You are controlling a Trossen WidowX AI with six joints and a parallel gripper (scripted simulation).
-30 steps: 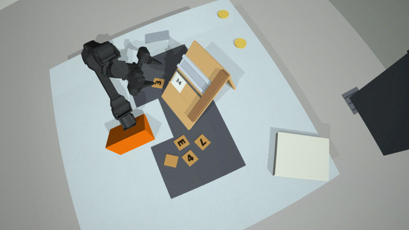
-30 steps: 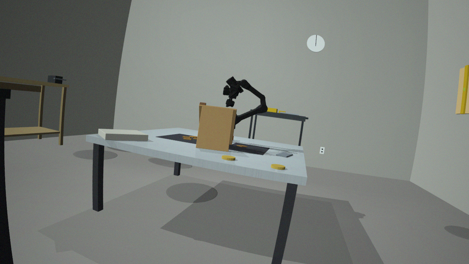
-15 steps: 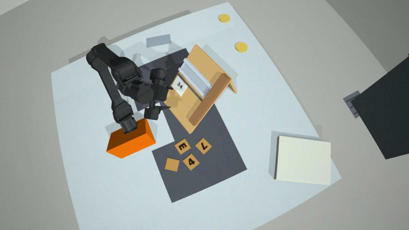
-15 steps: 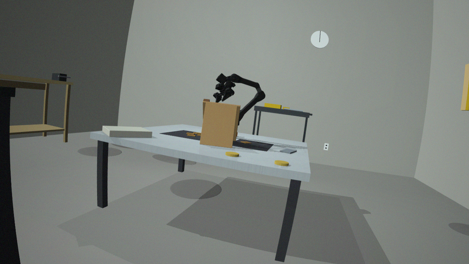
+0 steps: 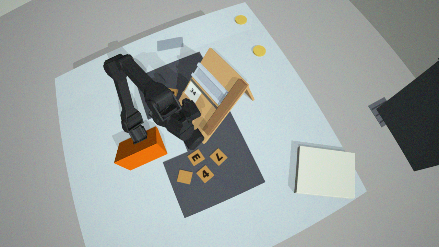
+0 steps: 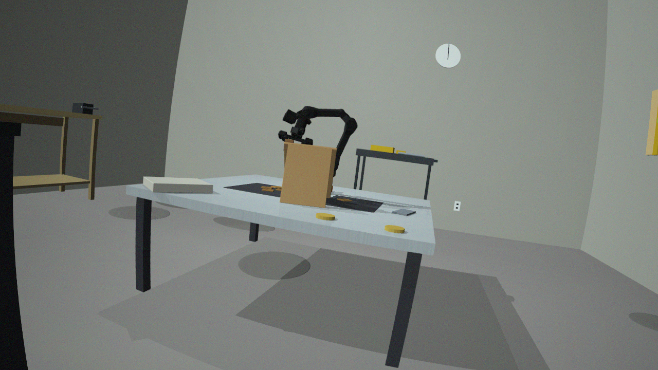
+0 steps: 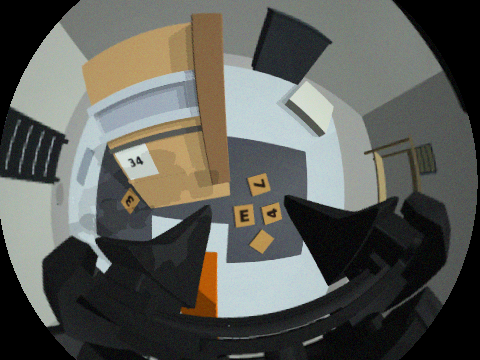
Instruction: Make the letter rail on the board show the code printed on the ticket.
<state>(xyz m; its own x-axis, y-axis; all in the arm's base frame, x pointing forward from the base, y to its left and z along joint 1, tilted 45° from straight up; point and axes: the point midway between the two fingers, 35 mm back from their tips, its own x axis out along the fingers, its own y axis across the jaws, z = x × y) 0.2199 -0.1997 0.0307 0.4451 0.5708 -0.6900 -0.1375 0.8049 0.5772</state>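
My gripper tip is now 5 cm past the tile marked 4, 13 cm to the left of it and 21 cm above it. The rest, counted from my gripper tip: white ticket (6 cm ahead, 21 cm to the left, 10 cm below); blank tile (13 cm behind, 10 cm to the right, 21 cm below); tile marked 3 (3 cm behind, 31 cm to the left, 21 cm below).
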